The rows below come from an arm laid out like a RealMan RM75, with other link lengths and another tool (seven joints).
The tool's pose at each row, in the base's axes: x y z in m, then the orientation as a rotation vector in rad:
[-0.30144 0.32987 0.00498 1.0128 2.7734 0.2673]
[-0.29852 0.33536 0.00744 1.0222 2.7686 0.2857]
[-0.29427 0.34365 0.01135 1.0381 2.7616 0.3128]
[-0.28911 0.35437 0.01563 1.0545 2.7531 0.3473]
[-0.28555 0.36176 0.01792 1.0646 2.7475 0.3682]
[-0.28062 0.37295 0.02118 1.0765 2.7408 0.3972]
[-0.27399 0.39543 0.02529 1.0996 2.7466 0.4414]
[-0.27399 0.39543 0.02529 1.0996 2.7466 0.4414]
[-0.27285 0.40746 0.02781 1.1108 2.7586 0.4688]
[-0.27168 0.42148 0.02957 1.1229 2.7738 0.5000]
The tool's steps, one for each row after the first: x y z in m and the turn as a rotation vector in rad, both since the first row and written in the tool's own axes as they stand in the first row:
[0.00112 0.00650 -0.00113 -0.0111 0.0038 0.0081]
[0.00290 0.01625 -0.00307 -0.0270 0.0101 0.0214]
[0.00554 0.02848 -0.00490 -0.0475 0.0180 0.0358]
[0.00743 0.03676 -0.00552 -0.0600 0.0227 0.0447]
[0.01065 0.04897 -0.00636 -0.0773 0.0298 0.0555]
[0.01985 0.07091 -0.00644 -0.0962 0.0562 0.0726]
[0.01985 0.07091 -0.00644 -0.0962 0.0562 0.0726]
[0.02655 0.08124 -0.00733 -0.1049 0.0793 0.0797]
[0.03460 0.09291 -0.00727 -0.1142 0.1069 0.0870]

